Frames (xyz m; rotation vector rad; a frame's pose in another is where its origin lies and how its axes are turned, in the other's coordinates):
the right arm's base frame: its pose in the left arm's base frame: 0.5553 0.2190 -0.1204 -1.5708 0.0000 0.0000
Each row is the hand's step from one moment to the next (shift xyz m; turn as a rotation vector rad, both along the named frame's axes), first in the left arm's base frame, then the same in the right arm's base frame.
Working: the left arm's base frame: its pose in the right arm's base frame: -0.5553 -0.1204 -0.2190 1.5708 0.0000 0.0000

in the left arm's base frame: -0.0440 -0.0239 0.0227 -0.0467 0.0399 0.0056
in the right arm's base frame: -0.0440 -0.0227 -0.0239 -0.0467 -0.0056 0.0399
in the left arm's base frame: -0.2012 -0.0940 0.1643 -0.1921 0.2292 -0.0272
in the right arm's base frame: -0.2012 -0.1643 -0.0940 -0.1921 0.0272 0.2292
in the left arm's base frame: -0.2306 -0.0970 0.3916 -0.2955 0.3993 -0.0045
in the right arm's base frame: -0.2306 -0.3916 -0.0970 -0.2955 0.0045 0.3993
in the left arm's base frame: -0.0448 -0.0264 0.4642 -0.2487 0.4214 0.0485
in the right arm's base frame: -0.0448 -0.4642 -0.0264 -0.2487 -0.0485 0.4214
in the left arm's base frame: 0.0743 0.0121 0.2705 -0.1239 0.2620 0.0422
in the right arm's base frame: 0.0743 -0.2705 0.0121 -0.1239 -0.0422 0.2620
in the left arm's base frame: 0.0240 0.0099 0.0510 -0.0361 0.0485 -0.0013
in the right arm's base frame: 0.0240 -0.0510 0.0099 -0.0361 0.0013 0.0485
